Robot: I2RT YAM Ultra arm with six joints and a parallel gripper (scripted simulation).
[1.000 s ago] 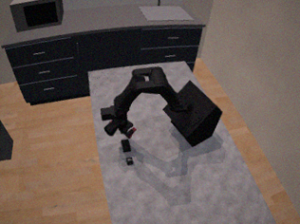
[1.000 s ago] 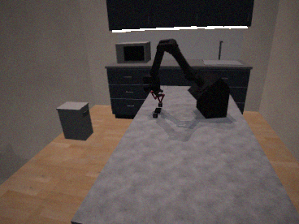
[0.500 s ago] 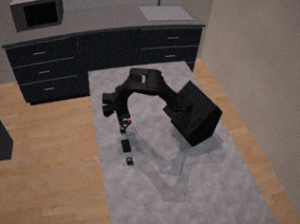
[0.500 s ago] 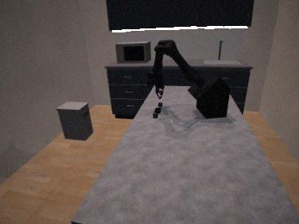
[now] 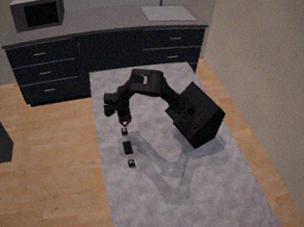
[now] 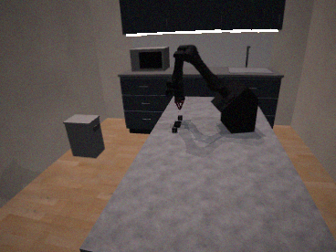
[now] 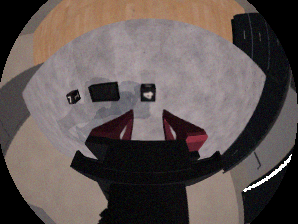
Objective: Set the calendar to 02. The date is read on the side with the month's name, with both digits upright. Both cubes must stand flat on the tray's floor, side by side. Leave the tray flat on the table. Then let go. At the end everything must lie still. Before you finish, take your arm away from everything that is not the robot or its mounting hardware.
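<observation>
The dark calendar cube is 80 mm below my hand. The rest, counted from my hand: dark tray: 110 mm to the left, 90 mm below, 10 mm ahead.
</observation>
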